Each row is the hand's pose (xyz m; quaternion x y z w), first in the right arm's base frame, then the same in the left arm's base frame.
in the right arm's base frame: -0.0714 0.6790 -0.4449 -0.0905 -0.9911 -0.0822 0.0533
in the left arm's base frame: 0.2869 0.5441 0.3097 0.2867 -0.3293 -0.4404 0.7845
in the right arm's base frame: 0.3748 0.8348 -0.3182 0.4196 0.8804 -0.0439 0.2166
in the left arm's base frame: 0.3649 1.0272 0.3085 0.0769 -0.6547 -0.2044 0.7237
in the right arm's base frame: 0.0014 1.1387 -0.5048 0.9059 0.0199 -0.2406 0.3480
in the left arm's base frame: 0.4120 0.7248 0.7244 -0.3407 -0.6907 0.5886 0.2458
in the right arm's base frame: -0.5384 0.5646 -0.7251 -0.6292 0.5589 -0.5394 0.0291
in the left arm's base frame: 0.0961 0.0334 0.4215 -0.7977 0.2758 0.5215 0.1251
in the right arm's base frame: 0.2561 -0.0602 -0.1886 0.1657 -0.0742 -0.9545 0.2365
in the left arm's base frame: 0.1275 0.6991 -0.5088 -0.4586 0.6686 -0.4295 0.3978
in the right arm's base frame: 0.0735 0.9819 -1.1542 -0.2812 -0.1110 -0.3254 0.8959
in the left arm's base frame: -0.2410 0.6763 0.8752 0.1505 0.6435 0.3357 0.6712
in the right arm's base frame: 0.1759 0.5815 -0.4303 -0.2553 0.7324 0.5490 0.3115
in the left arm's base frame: 0.2036 0.7580 0.1749 -0.1803 -0.1314 -0.8592 0.4605
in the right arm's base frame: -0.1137 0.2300 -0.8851 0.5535 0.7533 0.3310 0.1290
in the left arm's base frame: -0.2801 0.3358 0.1300 -0.2366 -0.4073 -0.1589 0.8677
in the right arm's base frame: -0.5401 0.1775 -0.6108 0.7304 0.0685 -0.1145 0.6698
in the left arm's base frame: 0.0336 -0.0539 0.0324 -0.5044 -0.8085 0.2804 0.1157
